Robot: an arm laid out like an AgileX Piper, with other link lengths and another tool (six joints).
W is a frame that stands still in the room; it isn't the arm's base.
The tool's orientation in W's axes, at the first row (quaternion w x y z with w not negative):
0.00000 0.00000 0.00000 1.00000
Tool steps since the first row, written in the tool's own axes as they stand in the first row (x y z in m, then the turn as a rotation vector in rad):
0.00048 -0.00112 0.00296 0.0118 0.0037 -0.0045
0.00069 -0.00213 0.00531 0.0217 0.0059 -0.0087
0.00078 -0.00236 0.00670 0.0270 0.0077 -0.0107
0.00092 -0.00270 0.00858 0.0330 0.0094 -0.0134
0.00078 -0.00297 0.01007 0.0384 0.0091 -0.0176
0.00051 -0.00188 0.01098 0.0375 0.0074 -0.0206
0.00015 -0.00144 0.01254 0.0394 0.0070 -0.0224
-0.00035 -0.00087 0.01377 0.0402 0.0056 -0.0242
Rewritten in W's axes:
-0.00048 0.00112 0.00296 -0.0118 -0.0037 -0.0045
-0.00069 0.00213 0.00531 -0.0217 -0.0059 -0.0087
-0.00078 0.00236 0.00670 -0.0270 -0.0077 -0.0107
-0.00092 0.00270 0.00858 -0.0330 -0.0094 -0.0134
-0.00078 0.00297 0.01007 -0.0384 -0.0091 -0.0176
-0.00051 0.00188 0.01098 -0.0375 -0.0074 -0.0206
-0.00015 0.00144 0.01254 -0.0394 -0.0070 -0.0224
0.00035 0.00087 0.01377 -0.0402 -0.0056 -0.0242

